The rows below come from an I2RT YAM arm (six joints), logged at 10 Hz.
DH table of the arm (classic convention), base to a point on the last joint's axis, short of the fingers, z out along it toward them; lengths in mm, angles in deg. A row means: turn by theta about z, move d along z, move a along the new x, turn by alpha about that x. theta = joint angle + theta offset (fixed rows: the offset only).
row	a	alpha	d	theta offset
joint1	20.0	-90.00	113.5	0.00
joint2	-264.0	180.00	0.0	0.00
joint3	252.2	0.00	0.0	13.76
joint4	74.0	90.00	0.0	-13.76
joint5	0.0	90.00	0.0	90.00
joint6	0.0	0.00	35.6	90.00
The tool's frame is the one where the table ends.
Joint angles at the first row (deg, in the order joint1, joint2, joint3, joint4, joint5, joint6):
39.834, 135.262, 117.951, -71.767, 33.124, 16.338
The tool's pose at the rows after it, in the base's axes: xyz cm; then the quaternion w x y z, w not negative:
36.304 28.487 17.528 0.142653 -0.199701 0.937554 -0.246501
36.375 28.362 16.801 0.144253 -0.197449 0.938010 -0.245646
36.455 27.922 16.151 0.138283 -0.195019 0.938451 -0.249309
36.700 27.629 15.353 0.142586 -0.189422 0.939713 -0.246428
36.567 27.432 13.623 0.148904 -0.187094 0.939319 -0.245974
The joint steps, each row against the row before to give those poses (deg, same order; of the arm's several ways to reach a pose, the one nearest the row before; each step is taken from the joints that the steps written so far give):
0.700, 0.089, -0.895, 1.070, -0.044, -0.153
-0.176, -0.001, -1.662, 1.925, 0.000, 0.021
-0.480, -0.001, -1.488, 0.787, 0.044, 0.022
-0.481, 0.000, -1.833, 2.599, -0.065, -0.022
-0.066, 0.001, -4.044, 4.766, 0.306, -0.021

